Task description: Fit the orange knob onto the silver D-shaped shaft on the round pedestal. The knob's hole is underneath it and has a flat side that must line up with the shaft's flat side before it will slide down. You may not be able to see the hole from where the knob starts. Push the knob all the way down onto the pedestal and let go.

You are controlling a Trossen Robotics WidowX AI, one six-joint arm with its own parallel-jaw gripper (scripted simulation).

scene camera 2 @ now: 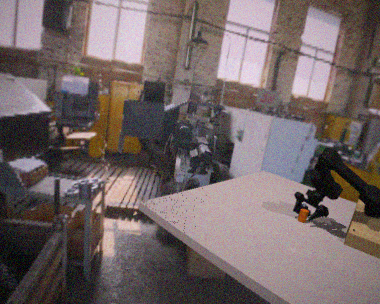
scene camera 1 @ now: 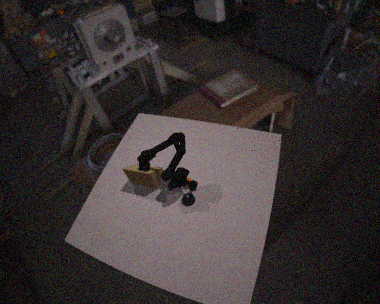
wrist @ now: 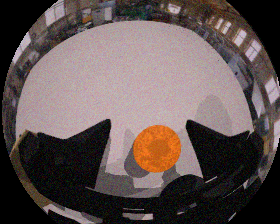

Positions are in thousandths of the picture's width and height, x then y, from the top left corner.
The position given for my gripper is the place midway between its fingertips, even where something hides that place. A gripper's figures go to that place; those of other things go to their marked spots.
Scene:
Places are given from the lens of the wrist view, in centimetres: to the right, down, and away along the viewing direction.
my gripper (wrist: 538, 551): 1, 1, 10
orange knob (wrist: 559, 667): 1, 3, 7

